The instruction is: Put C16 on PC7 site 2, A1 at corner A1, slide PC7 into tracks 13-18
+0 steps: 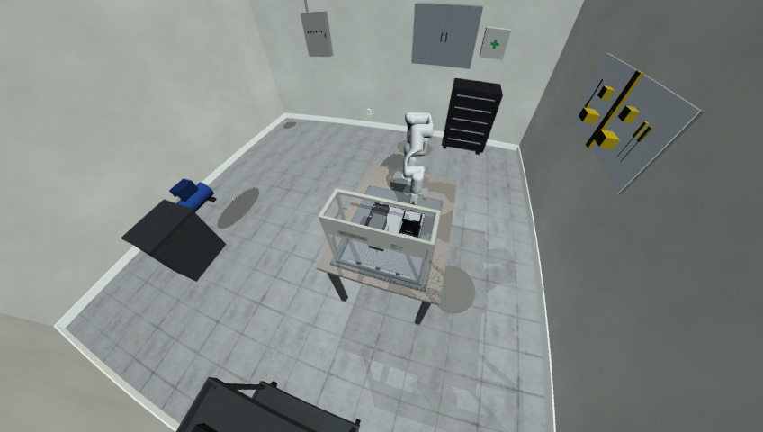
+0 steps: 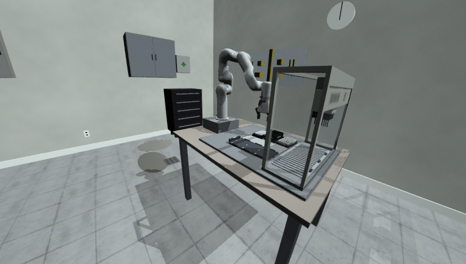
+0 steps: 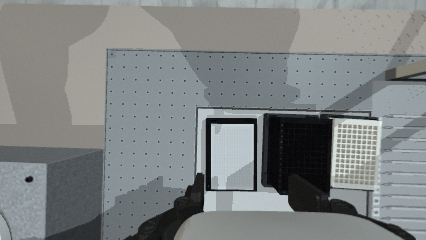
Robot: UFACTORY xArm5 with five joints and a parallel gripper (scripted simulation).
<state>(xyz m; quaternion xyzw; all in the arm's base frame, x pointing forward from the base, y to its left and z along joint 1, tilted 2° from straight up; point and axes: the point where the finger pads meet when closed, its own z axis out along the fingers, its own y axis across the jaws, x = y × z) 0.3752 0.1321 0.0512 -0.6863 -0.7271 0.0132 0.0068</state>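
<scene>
The nest S1 lies 14 cm below my hand. The rest, counted from my hand: beige pipetting head (45 cm ahead, 10 cm to the right, 20 cm above); carrier PC7 (12 cm ahead, 25 cm to the right, 13 cm below); white 96-well plate (22 cm ahead, 2 cm to the left, 12 cm below).
</scene>
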